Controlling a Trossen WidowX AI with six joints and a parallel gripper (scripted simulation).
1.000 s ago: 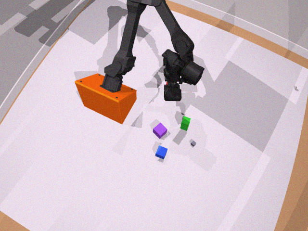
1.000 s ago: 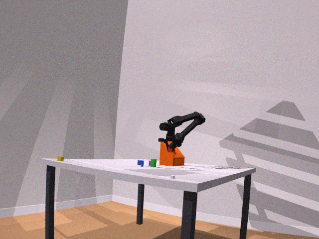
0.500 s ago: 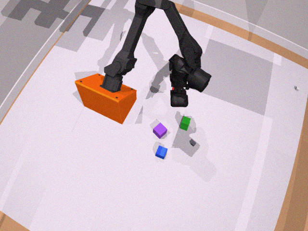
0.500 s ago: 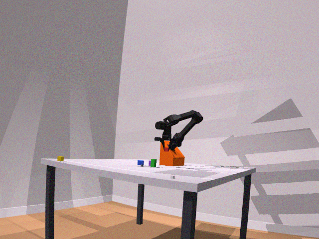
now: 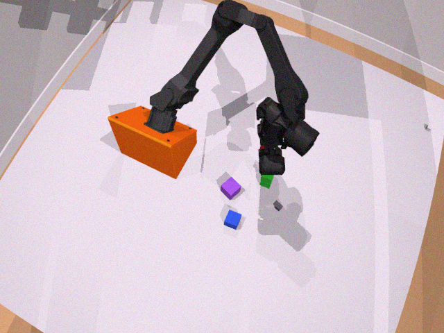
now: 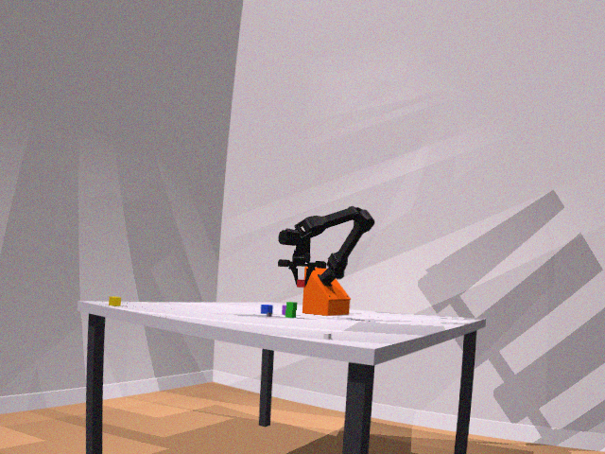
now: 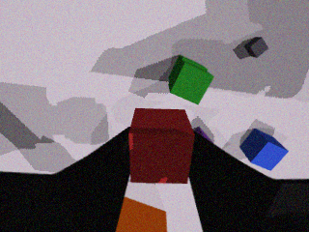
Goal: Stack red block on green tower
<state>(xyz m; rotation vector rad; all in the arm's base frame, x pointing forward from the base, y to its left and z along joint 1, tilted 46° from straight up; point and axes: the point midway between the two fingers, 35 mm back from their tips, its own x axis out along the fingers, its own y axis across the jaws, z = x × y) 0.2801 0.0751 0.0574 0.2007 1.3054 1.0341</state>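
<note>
My gripper tip is now 10 cm short of the small grey cube, 7 cm to the left of it and 12 cm above it. From my gripper tip the other things lie so: purple block (5 cm behind, 10 cm to the right, 11 cm below); blue block (17 cm to the right, 11 cm below); red block (1 cm above).
</note>
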